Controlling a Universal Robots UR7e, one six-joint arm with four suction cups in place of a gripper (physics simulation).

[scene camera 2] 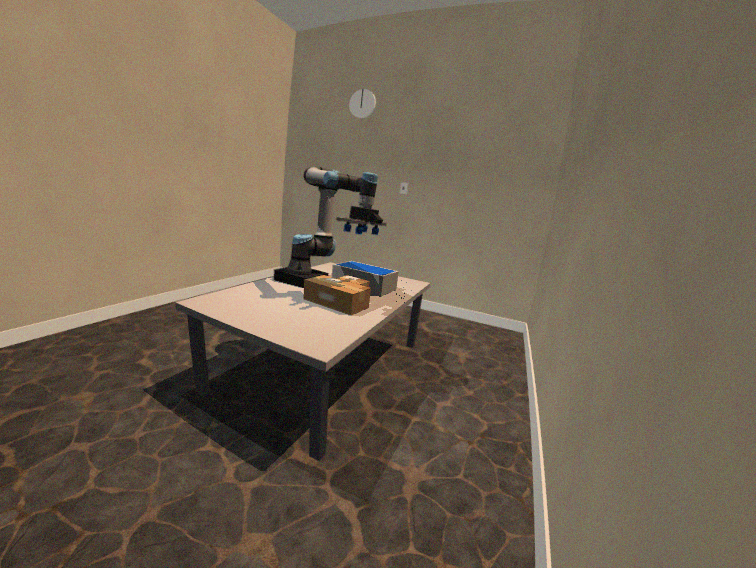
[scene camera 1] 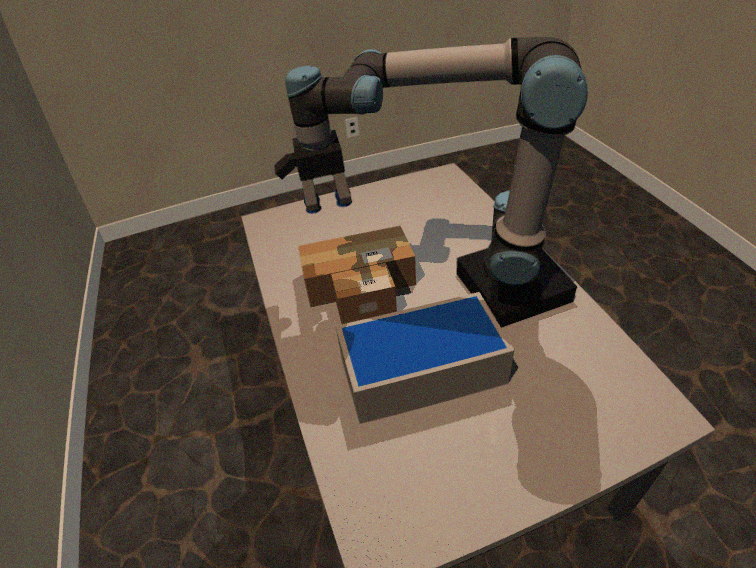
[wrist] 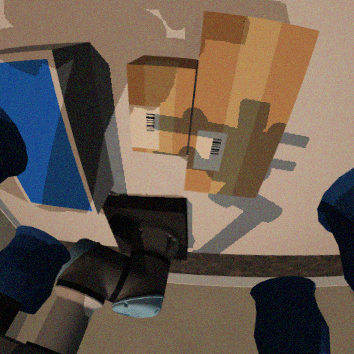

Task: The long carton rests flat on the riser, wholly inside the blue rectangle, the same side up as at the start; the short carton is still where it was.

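Observation:
The long carton, brown with a barcode label on top, lies flat on the table. The short carton also has a barcode label on top and stands close along the long carton's riser side; the long carton mostly hides it in scene camera 2. The grey riser has the blue rectangle on top, with no carton on it. My gripper is open, its cups bare, well above the long carton's level.
The arm's black base stands on the table near one long edge, beside the riser. The long carton lies near the opposite long edge in scene camera 2. A wall outlet is behind the arm.

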